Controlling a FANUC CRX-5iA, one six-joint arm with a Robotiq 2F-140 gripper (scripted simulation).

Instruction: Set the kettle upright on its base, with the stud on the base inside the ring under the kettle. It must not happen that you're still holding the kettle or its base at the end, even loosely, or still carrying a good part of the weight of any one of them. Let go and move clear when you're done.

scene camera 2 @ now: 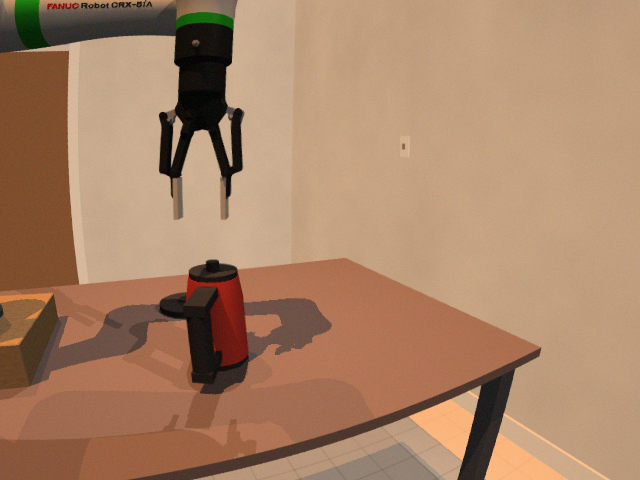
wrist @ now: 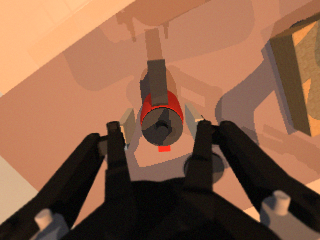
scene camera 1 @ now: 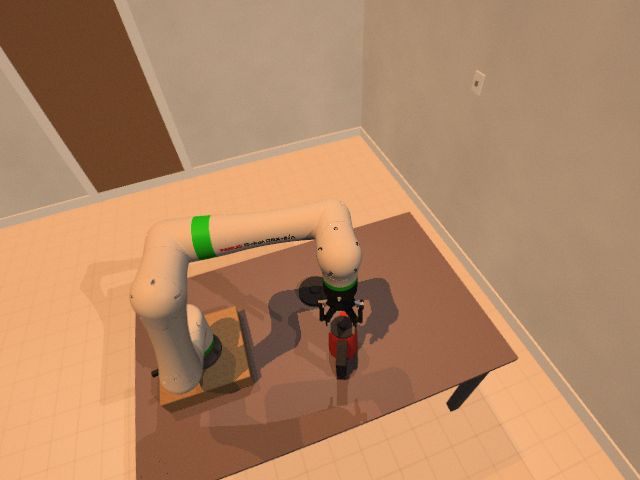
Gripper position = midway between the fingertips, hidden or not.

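Red kettle (scene camera 1: 342,343), visible. My gripper (scene camera 2: 201,218), visible. Same gripper (wrist: 159,114), also visible.
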